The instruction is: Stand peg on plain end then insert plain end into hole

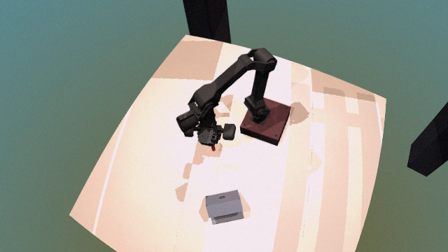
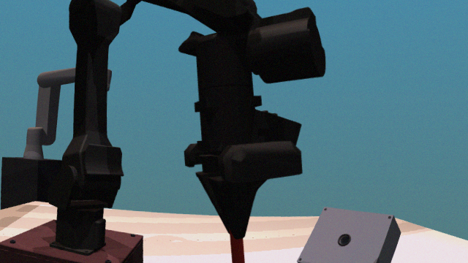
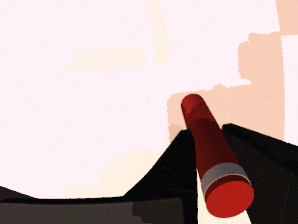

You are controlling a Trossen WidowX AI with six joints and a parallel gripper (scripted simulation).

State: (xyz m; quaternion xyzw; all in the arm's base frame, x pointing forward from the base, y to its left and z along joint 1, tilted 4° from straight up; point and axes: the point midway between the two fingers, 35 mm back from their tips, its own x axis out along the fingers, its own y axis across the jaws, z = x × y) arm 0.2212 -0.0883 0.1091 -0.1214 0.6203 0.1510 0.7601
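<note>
Now: gripper tip 180 mm short of the grey sloped panel, 150 mm to the right of it and 60 mm above it. Also, from my gripper tip: red peg 20 mm above.
</note>
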